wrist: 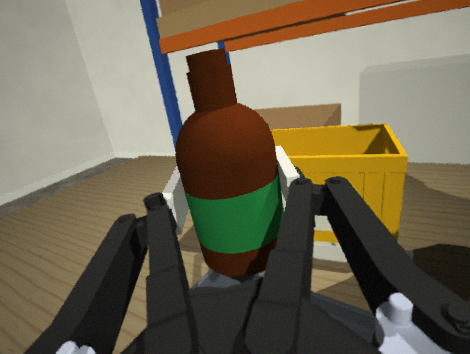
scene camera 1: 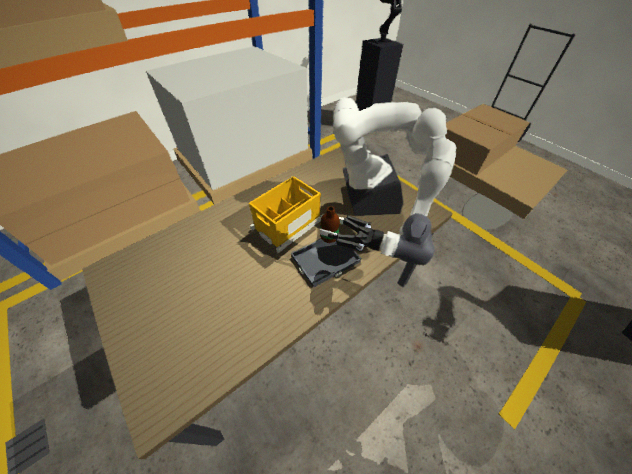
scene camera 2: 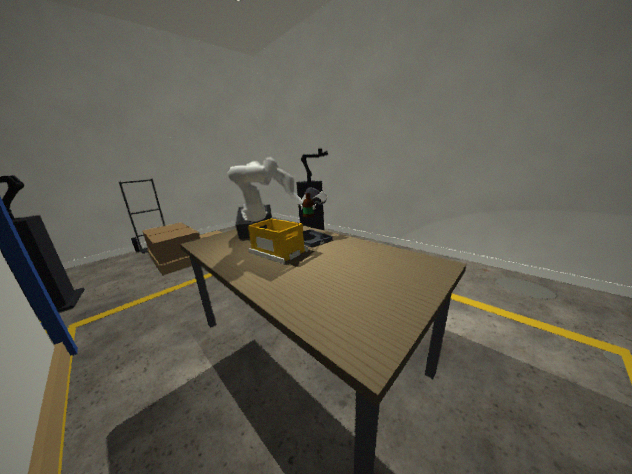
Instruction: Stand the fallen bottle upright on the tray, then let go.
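Observation:
The brown bottle [scene camera 1: 330,219] [scene camera 2: 307,203] [wrist: 227,150] with a green label is close to upright, neck up, in the scene views; in the wrist view it leans a little to the left. My gripper [scene camera 1: 332,227] [wrist: 231,169] is shut on the bottle, with one white pad on each side of its body. The gripper is roughly level and holds the bottle above the dark grey tray [scene camera 1: 312,266] [scene camera 2: 324,237] [wrist: 345,314]. In the second scene view a gap shows between the bottle and the tray. The fingers hide part of the tray in the wrist view.
A yellow crate [scene camera 1: 265,216] [scene camera 2: 275,238] [wrist: 350,165] with dividers stands on the table [scene camera 1: 204,306] [scene camera 2: 367,295], close beside the bottle and the tray. The tray lies near the table's long edge. The arm's dark base stands at the table's end.

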